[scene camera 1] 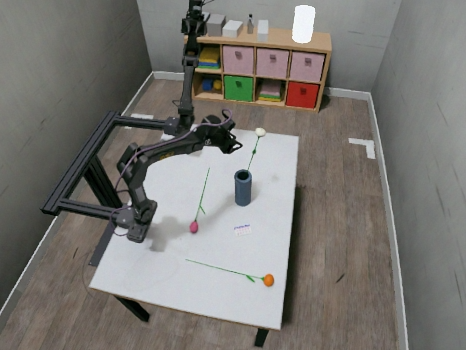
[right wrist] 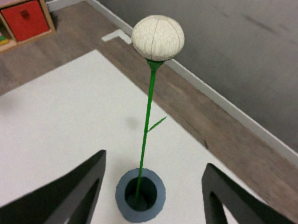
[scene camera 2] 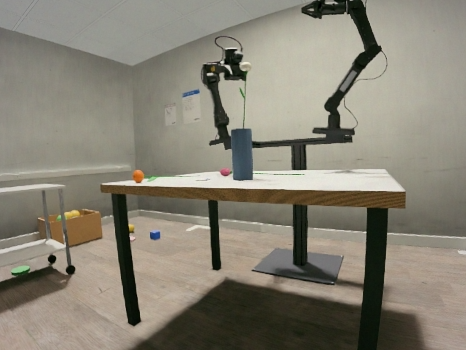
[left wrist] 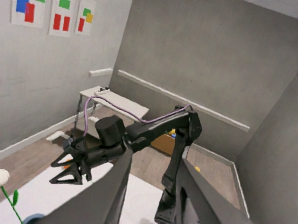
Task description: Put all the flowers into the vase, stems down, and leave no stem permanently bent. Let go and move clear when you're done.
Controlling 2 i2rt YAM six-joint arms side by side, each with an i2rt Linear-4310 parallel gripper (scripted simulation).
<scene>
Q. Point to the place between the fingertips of my right gripper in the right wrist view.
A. At 155,164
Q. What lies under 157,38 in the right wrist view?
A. A white flower.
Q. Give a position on a blue vase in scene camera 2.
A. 241,139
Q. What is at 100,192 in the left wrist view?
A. My left gripper.
</scene>
